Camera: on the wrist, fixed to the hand. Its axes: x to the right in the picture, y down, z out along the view.
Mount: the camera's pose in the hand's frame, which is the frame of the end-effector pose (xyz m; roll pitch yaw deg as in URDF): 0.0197 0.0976 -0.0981 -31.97 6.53 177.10
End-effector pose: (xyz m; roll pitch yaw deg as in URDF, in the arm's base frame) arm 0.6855 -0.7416 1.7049 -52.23 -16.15 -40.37
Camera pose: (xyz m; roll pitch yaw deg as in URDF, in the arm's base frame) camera 0.7175 -0.7921 1.5786 21.64 22.40 143.30
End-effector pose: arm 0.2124 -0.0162 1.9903 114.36 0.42 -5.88
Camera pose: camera 0.2380 0.0305 2.1195 -145.91 -5.74 169.34
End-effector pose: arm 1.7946 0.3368 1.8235 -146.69 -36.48 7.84
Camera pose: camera 1.8120 0.2025 1.8580 118.91 32.39 -165.05
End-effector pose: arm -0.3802 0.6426 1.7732 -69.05 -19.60 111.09
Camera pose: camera -0.3492 0.7198 1.6609 39.34 24.54 -63.34
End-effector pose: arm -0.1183 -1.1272 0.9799 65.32 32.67 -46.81
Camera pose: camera 0.0054 -1.0692 1.0094 -92.58 -32.28 124.73
